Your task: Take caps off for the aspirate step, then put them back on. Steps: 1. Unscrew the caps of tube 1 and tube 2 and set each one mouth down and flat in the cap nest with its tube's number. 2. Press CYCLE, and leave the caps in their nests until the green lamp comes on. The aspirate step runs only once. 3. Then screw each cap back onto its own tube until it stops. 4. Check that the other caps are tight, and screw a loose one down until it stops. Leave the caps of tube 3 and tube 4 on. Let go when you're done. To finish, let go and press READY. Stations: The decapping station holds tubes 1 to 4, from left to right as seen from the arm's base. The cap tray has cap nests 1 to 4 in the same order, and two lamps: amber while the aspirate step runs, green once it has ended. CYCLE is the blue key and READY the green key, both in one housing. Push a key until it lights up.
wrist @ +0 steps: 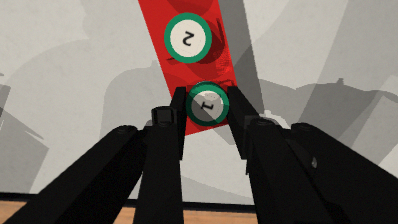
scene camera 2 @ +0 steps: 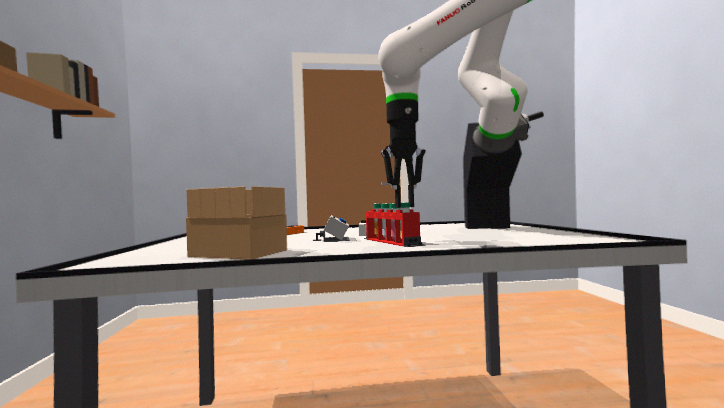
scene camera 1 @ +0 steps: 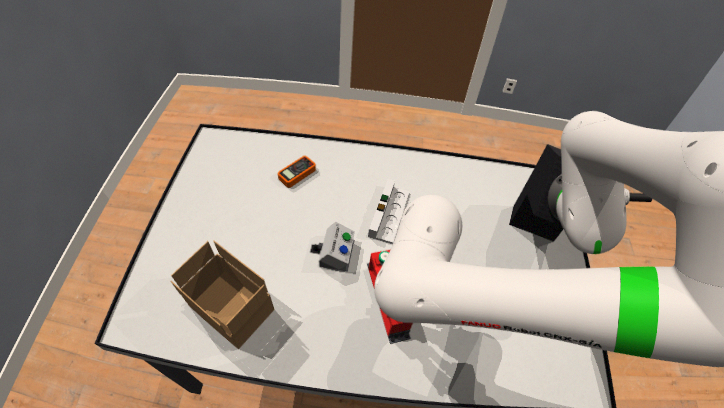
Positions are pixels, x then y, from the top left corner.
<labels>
cardboard box: scene camera 2 224,223; scene camera 1 220,290; not seen in the wrist view (out of frame)
</labels>
